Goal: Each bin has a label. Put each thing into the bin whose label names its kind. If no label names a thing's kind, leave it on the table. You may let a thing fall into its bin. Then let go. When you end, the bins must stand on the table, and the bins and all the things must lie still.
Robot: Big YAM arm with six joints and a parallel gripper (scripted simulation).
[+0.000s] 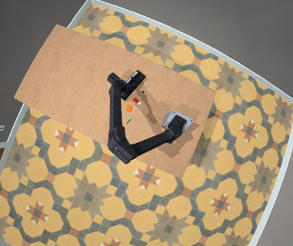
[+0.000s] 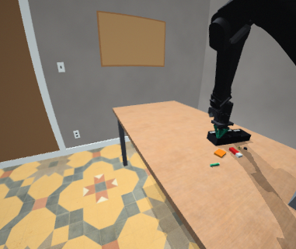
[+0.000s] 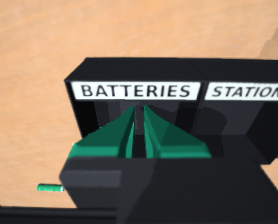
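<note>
My hand is 90 mm past the orange block, 90 mm to the right of it and 20 mm above it. The rest, counted from my hand: black nut 120 mm behind, 80 mm to the right, 20 mm below; green battery 130 mm behind, 180 mm to the left, 20 mm below; yellow nut 100 mm behind, 50 mm to the right, 20 mm below.
</note>
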